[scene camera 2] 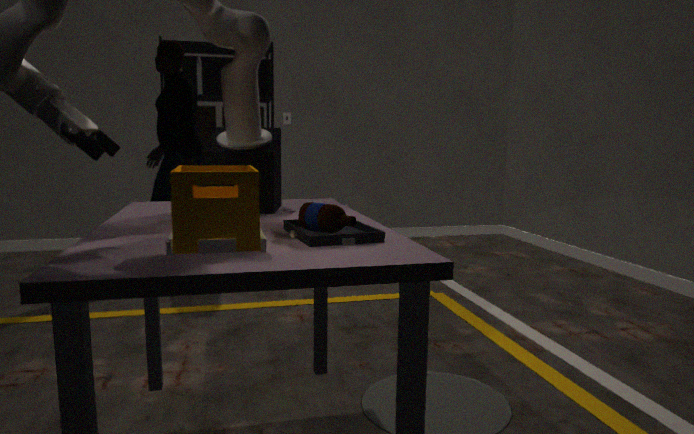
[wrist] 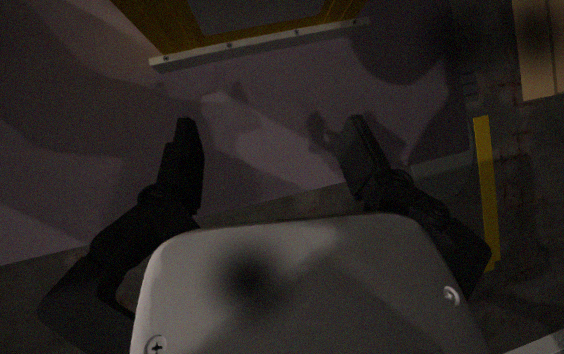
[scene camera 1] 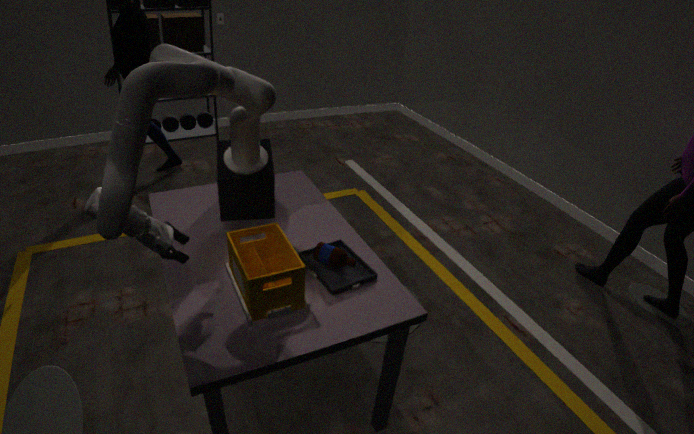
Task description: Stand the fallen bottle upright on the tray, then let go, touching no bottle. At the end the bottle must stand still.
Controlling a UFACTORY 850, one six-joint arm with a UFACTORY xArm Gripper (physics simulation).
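A brown bottle point(scene camera 1: 333, 255) point(scene camera 2: 323, 217) with a blue label lies on its side on the black tray point(scene camera 1: 336, 287) point(scene camera 2: 327, 239). Its neck points to the right in both scene views. Neither the bottle nor the tray shows in the wrist view. My gripper point(scene camera 1: 182, 247) point(scene camera 2: 107, 149) point(wrist: 273, 134) is open and empty. It hangs tilted downward above the left part of the table, on the other side of the yellow crate from the tray, well apart from the bottle.
The yellow crate point(scene camera 1: 281, 300) point(scene camera 2: 214, 220) point(wrist: 177, 35) stands on the table point(scene camera 1: 348, 322) point(scene camera 2: 286, 258), between my gripper and the tray. The arm's black pedestal point(scene camera 1: 246, 197) stands at the table's back. One person point(scene camera 1: 134, 40) point(scene camera 2: 176, 117) stands behind the arm; another person's legs point(scene camera 1: 639, 220) show at the right.
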